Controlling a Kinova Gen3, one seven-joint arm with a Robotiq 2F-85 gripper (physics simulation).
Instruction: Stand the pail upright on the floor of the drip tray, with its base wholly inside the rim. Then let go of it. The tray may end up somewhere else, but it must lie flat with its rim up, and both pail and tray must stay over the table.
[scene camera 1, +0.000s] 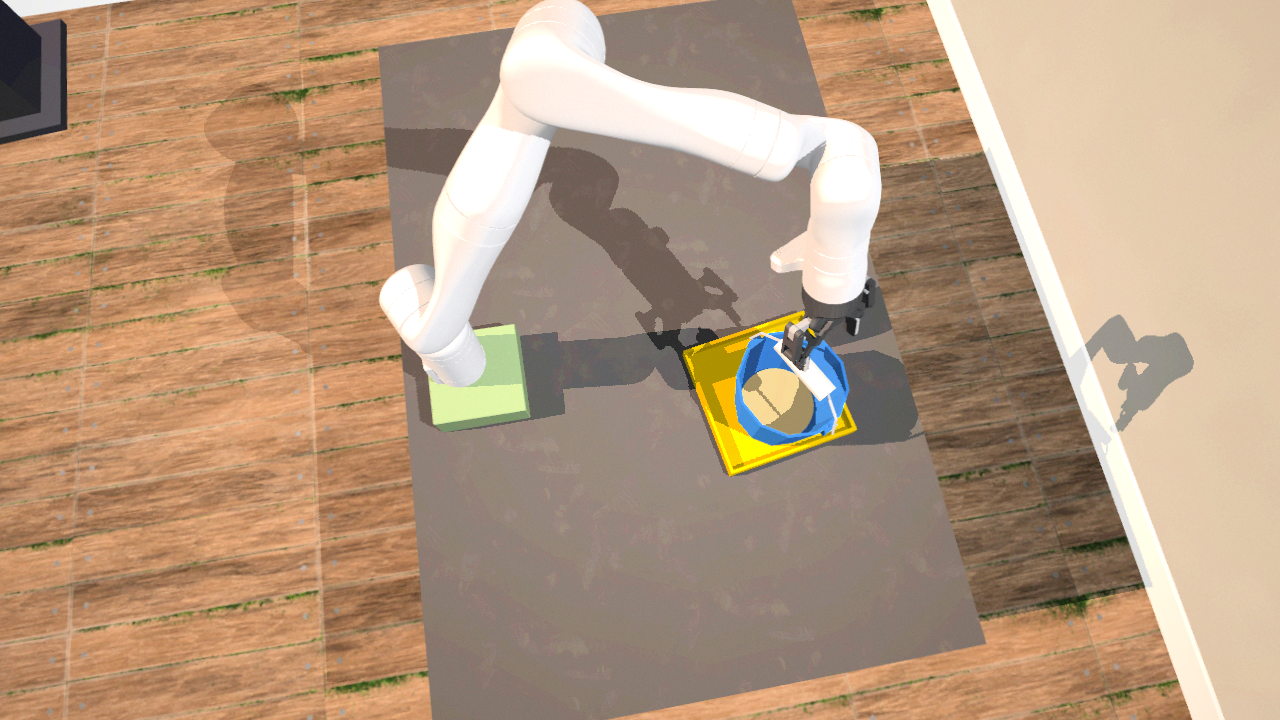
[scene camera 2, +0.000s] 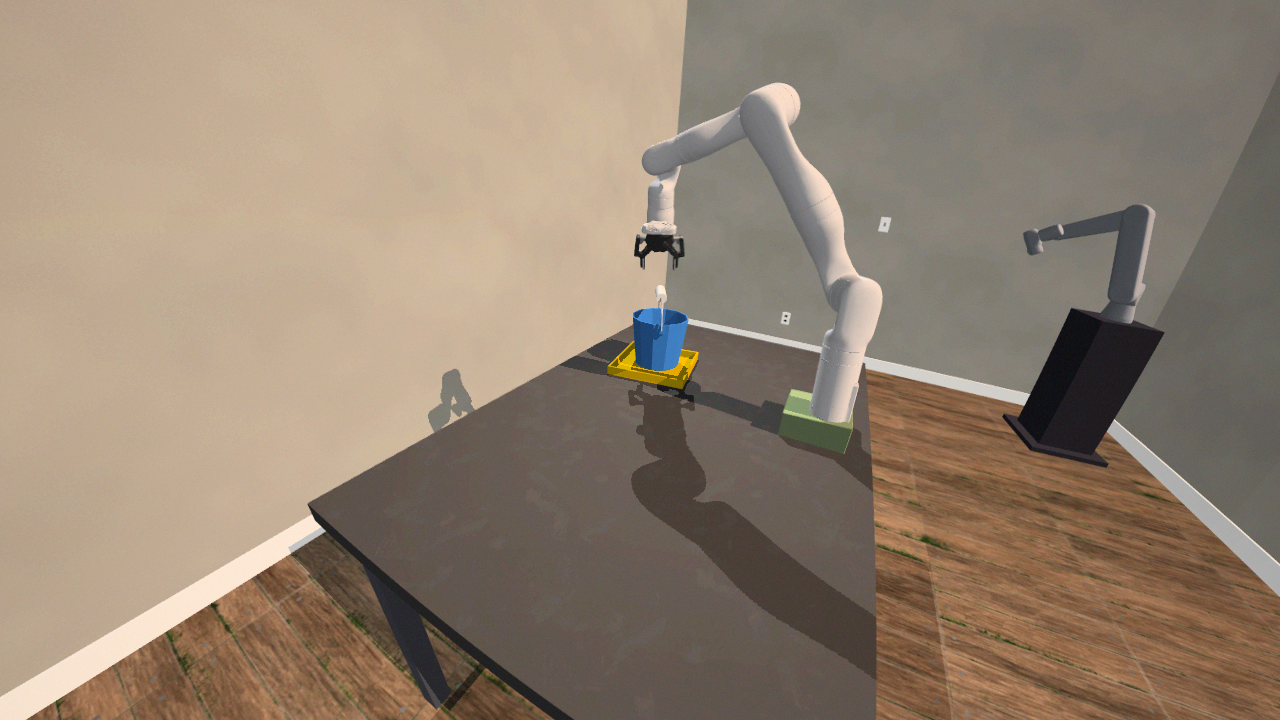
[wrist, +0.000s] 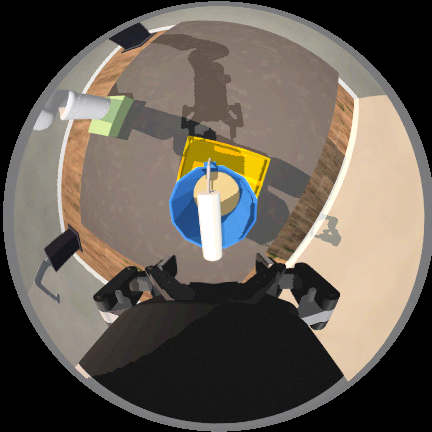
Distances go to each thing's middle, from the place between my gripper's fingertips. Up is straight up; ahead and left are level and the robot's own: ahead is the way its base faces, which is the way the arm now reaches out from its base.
The yellow drip tray (scene camera 1: 713, 366) is 2 cm behind my hand, 3 cm to the left of it and 30 cm below it.
